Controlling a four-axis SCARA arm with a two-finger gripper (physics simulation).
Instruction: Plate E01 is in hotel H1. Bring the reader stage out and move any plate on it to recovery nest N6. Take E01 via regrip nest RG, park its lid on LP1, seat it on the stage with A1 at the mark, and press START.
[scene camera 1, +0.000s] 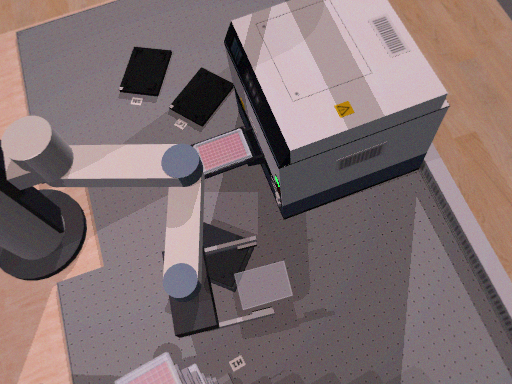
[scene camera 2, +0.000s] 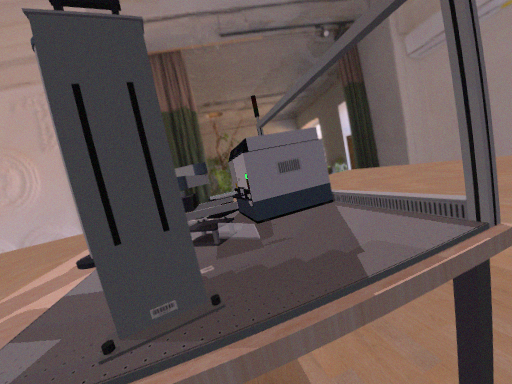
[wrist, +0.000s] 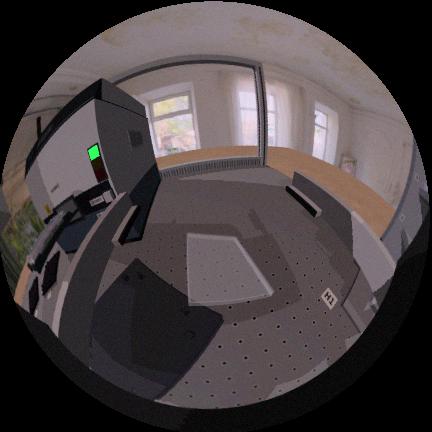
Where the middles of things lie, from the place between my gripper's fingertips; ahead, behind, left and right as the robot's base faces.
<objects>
Right now the recovery nest (scene camera 1: 145, 72) is 740 mm to the left of my hand, 130 mm behind it and 120 mm below it.
</objects>
